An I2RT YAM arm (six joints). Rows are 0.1 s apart.
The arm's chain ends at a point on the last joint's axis. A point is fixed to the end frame.
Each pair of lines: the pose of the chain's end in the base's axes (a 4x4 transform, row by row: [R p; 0 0 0 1], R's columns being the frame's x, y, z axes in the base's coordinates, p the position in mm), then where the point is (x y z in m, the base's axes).
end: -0.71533 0.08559 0.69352 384.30; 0.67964 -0.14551 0.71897 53.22; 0.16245 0.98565 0.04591 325.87; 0 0 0 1
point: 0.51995 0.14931 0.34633
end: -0.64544 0.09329 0.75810 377.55; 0.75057 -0.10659 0.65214 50.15; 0.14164 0.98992 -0.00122 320.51; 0 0 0 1
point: 0.52195 0.13395 0.33391
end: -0.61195 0.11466 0.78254 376.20; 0.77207 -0.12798 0.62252 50.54; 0.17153 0.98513 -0.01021 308.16; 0 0 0 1
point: 0.52404 0.12849 0.31915
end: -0.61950 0.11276 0.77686 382.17; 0.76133 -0.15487 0.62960 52.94; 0.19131 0.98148 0.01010 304.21; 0 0 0 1
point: 0.52925 0.13188 0.31790
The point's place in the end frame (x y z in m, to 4 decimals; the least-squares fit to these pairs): -0.0284 0.0178 0.1641
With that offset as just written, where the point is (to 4 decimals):
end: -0.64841 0.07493 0.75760 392.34; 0.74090 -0.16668 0.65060 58.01; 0.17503 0.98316 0.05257 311.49; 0 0 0 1
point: 0.5364 0.1408 0.3326
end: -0.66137 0.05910 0.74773 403.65; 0.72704 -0.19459 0.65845 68.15; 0.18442 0.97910 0.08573 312.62; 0 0 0 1
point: 0.5462 0.1521 0.3389
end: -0.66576 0.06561 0.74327 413.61; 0.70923 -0.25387 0.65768 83.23; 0.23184 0.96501 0.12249 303.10; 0 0 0 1
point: 0.5557 0.1665 0.3338
